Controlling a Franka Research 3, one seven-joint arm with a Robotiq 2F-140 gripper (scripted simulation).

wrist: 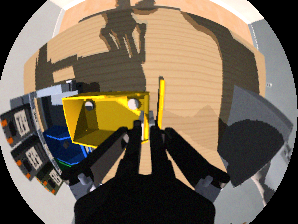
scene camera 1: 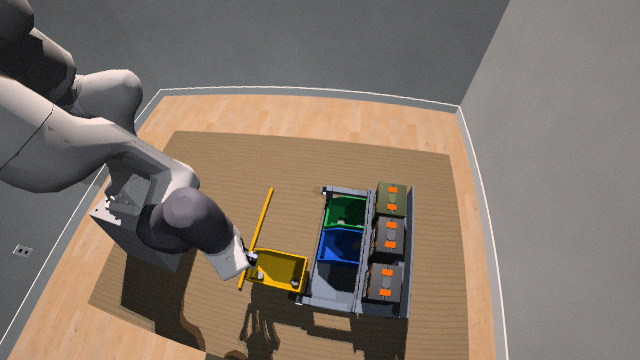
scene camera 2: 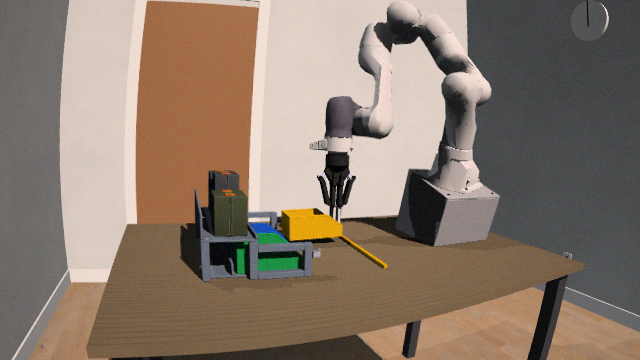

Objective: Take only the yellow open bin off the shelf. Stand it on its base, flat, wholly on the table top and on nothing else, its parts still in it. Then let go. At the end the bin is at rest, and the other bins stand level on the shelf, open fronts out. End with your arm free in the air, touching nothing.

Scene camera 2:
my gripper: 334,226
yellow open bin: 299,224
green bin: 268,260
